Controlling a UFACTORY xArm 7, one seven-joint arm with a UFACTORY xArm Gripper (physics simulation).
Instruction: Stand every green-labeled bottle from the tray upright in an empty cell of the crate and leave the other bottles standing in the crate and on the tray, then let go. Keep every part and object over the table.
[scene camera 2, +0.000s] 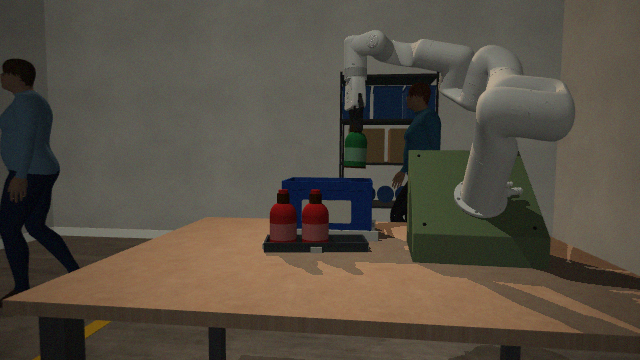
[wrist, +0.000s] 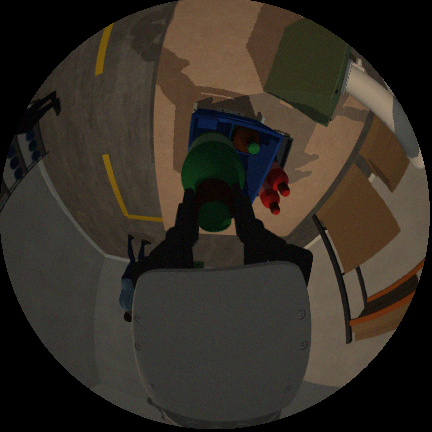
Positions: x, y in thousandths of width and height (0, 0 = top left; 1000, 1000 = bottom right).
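I can see my gripper (scene camera 2: 557, 365) here. The wrist view gives me the gripper (wrist: 494, 453) as well.
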